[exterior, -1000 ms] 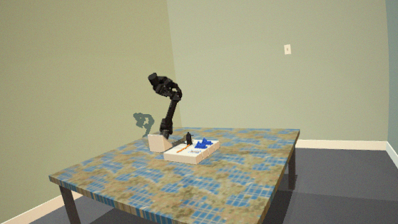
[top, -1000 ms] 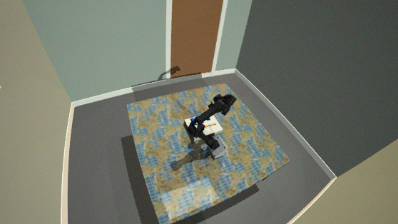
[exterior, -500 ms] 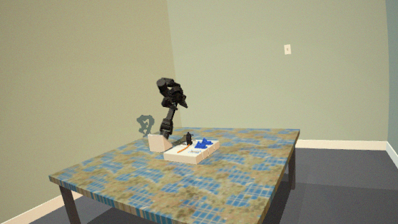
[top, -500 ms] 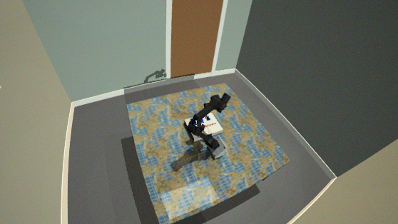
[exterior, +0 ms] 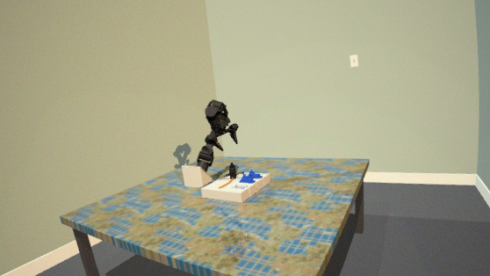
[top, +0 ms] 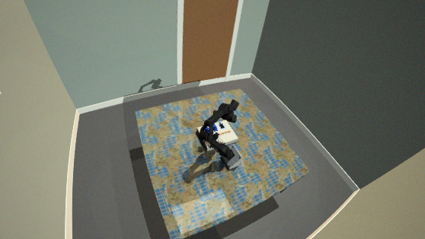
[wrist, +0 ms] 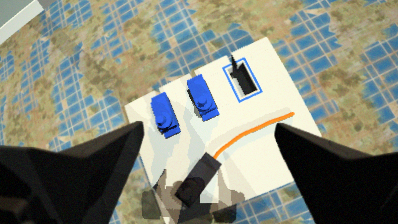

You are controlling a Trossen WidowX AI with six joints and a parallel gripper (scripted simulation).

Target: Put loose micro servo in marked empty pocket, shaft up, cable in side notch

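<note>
Right now my gripper tip is 40 mm past the white deck, 10 mm to the right of it and 210 mm above it.
</note>
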